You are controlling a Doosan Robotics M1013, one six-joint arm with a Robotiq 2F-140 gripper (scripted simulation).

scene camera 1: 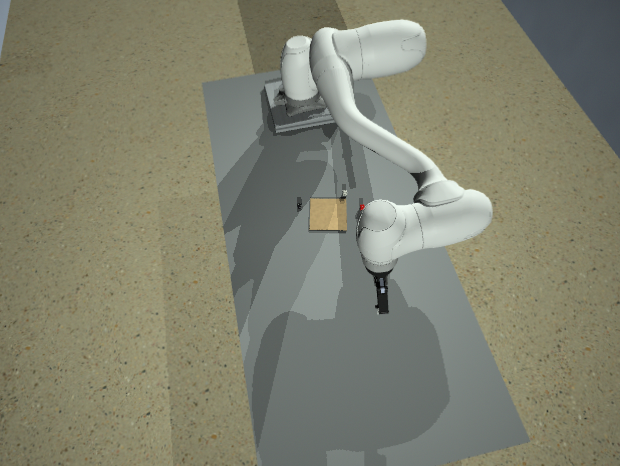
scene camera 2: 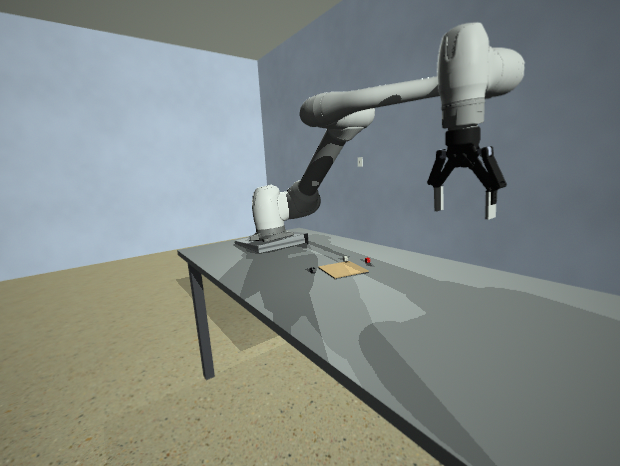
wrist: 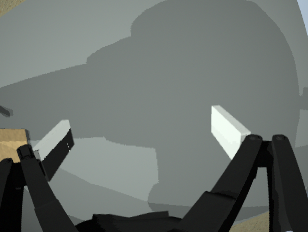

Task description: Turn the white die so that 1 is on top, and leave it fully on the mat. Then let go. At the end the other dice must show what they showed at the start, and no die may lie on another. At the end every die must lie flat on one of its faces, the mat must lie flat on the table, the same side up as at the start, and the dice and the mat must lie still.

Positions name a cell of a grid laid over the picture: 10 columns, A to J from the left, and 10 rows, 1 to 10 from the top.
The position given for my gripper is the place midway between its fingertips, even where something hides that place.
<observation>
In view: my gripper (scene camera 2: H5) and a tan mat (scene camera 1: F5).
My gripper also shows in the wrist view (wrist: E6).
</observation>
